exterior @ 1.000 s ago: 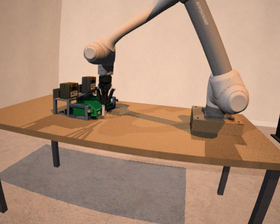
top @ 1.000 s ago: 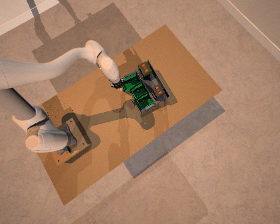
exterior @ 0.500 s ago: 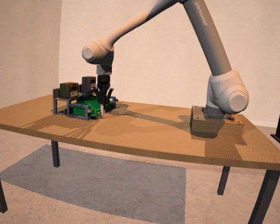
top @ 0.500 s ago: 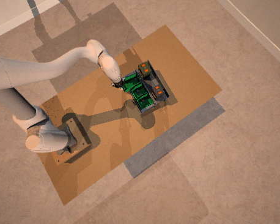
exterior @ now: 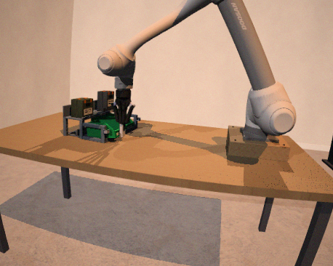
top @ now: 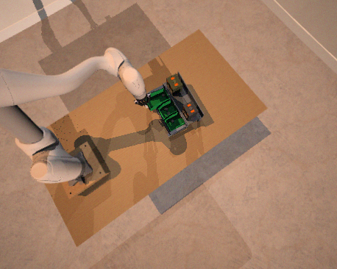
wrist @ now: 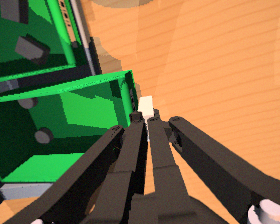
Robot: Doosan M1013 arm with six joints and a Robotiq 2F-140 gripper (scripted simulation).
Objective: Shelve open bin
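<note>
Right now the shelf lip is 120 mm to the right of my hand, 50 mm below it and 40 mm ahead of it.
</note>
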